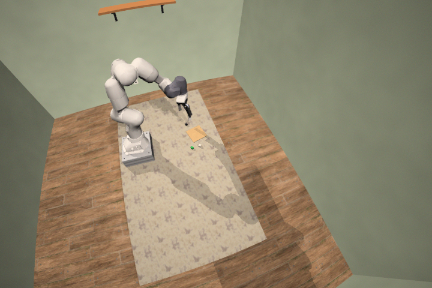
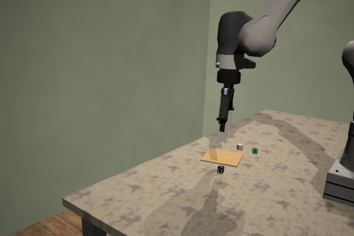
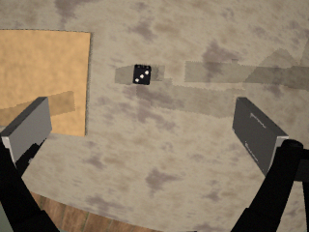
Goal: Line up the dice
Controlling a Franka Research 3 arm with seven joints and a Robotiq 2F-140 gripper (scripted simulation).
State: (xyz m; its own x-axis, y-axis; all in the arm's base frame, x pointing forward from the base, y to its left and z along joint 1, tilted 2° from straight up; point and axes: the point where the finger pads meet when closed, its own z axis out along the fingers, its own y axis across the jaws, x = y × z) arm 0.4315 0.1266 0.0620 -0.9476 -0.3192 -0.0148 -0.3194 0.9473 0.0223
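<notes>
My hand is 140 mm above the black die. The rest, counted from my hand: tan mat (60 mm ahead, 130 mm to the right, 150 mm below); then green die (30 mm behind, 270 mm to the right, 140 mm below); then white die (40 mm ahead, 270 mm to the right, 140 mm below).
</notes>
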